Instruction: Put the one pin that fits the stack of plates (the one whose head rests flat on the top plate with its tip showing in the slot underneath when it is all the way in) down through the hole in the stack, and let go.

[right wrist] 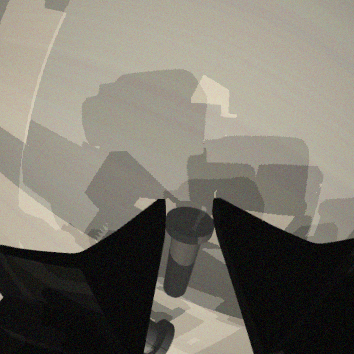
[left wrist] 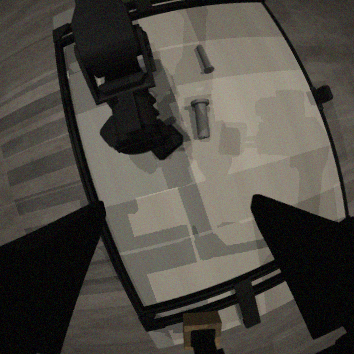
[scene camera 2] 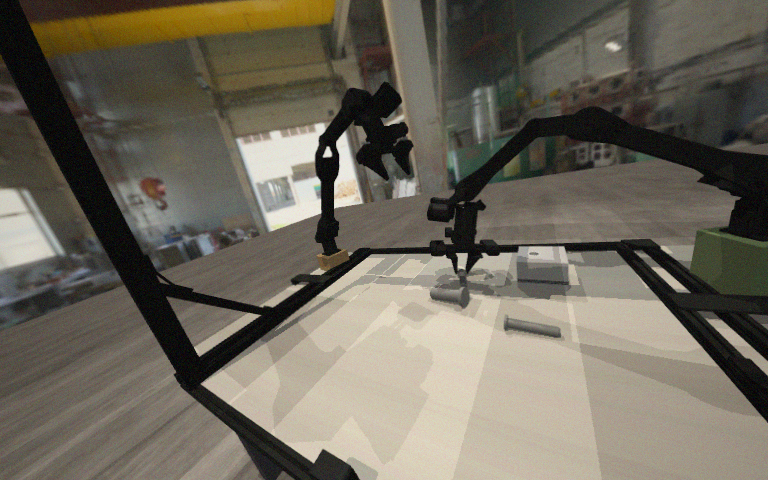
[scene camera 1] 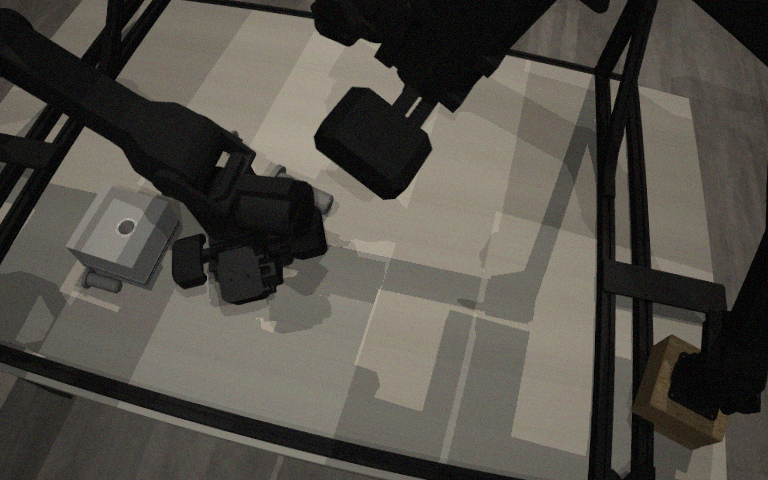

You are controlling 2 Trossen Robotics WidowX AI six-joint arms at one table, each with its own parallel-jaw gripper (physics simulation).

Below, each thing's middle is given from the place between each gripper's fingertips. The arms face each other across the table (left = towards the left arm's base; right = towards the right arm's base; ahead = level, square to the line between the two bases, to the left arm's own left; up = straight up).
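My left gripper: 29 cm above the grey stack of plates (scene camera 1: 123, 235), 33 cm to the left of it, 4 cm short of it.
My right hand: 1 cm short of the grey stack of plates, 3 cm below it, 20 cm to the left of it.
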